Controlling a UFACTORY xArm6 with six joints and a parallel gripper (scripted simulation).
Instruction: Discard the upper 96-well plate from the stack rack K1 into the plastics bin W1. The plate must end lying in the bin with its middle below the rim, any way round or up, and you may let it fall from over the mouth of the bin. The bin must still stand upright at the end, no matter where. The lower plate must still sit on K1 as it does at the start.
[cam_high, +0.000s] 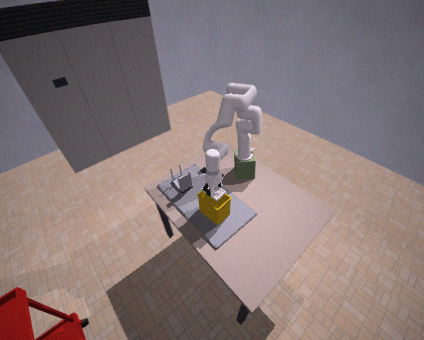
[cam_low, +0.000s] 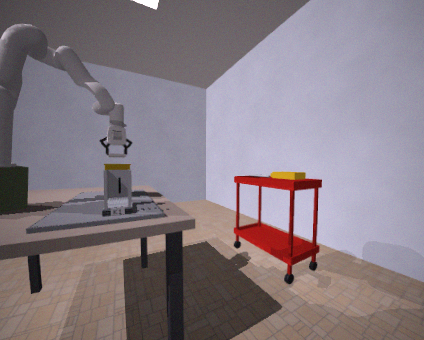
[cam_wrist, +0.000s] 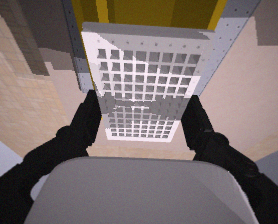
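My gripper is now 15 cm above the yellow plastics bin W1. From my hand the other things lie so: rack label: 8 cm ahead, 44 cm to the right, 23 cm below.
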